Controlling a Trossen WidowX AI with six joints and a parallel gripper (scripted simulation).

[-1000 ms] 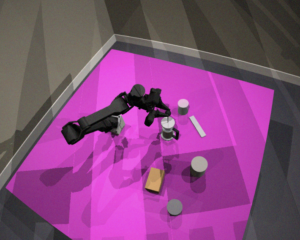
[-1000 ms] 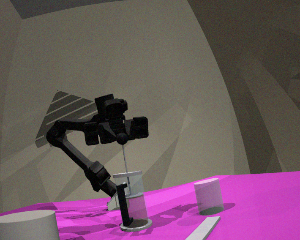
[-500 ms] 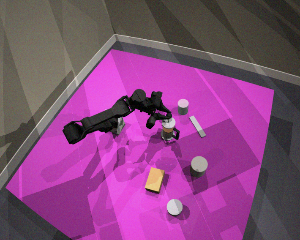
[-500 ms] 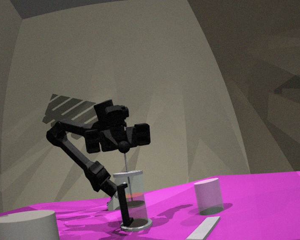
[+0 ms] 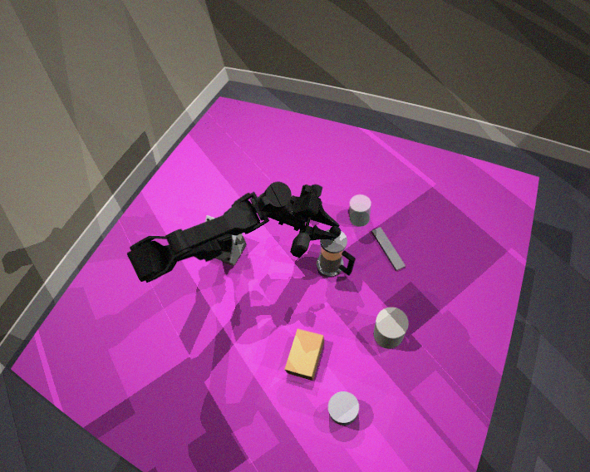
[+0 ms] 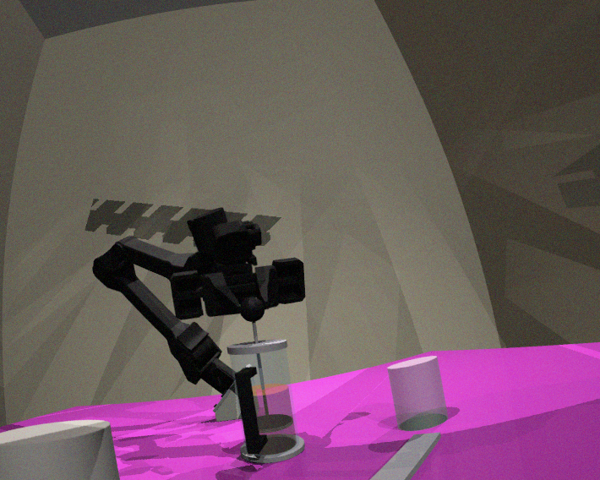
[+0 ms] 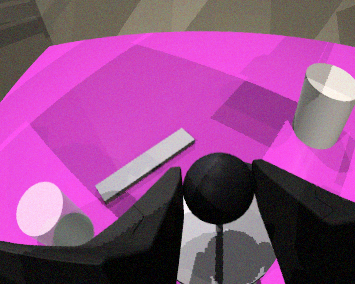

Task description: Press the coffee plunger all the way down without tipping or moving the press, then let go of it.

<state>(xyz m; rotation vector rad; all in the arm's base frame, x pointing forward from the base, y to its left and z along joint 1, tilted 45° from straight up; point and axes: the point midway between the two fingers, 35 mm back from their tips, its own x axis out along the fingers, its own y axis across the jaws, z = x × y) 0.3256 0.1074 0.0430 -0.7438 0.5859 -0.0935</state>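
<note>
My gripper tip is 10 mm to the left of the coffee press and 90 mm above it. The rest, counted from my gripper tip: flat white bar 120 mm ahead, 100 mm to the left, 180 mm below; then pale cylinder 10 mm ahead, 180 mm to the left, 140 mm below; then orange box 280 mm to the right, 160 mm below.
</note>
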